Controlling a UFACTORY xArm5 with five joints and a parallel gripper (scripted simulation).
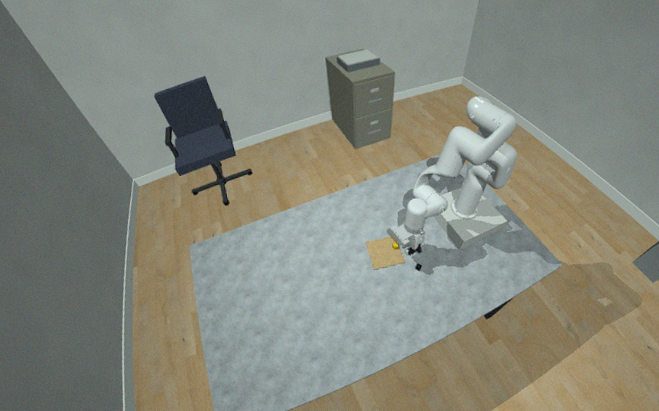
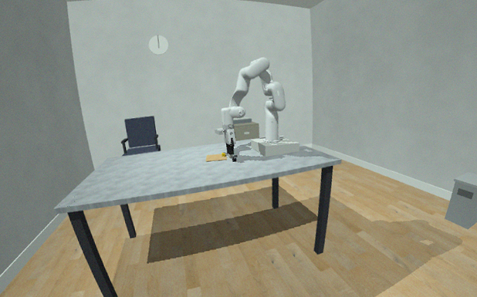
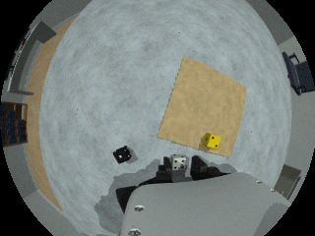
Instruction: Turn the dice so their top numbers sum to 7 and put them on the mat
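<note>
Right now the white die is 40 mm below my hand. From my hand the other things lie so: black die (10 mm ahead, 90 mm to the left, 40 mm below); then yellow die (30 mm ahead, 50 mm to the right, 30 mm below); then tan mat (90 mm ahead, 50 mm to the right, 40 mm below).
</note>
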